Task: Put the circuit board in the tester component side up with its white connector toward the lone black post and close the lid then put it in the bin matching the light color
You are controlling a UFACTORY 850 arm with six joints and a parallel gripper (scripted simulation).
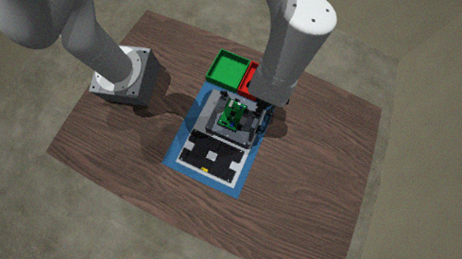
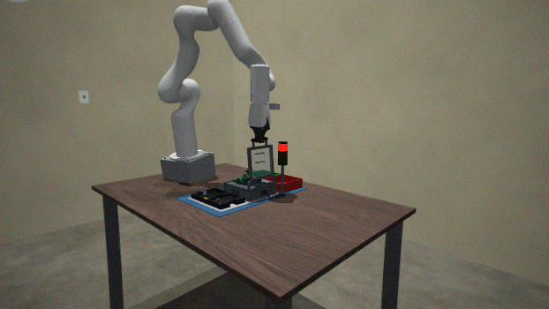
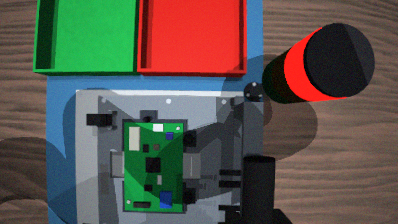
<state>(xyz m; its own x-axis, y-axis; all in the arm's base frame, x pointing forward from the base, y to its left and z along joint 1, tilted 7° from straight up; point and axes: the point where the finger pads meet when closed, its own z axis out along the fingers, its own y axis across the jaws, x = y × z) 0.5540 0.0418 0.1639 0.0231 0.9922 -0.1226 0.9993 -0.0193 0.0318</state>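
Right now the green circuit board is 8 cm behind my hand and 20 cm below it. From my hand the other things lie so: red bin: 3 cm behind, 20 cm to the left, 26 cm below; then tester lid: 1 cm ahead, 9 cm below; then green bin: 18 cm behind, 20 cm to the left, 26 cm below.
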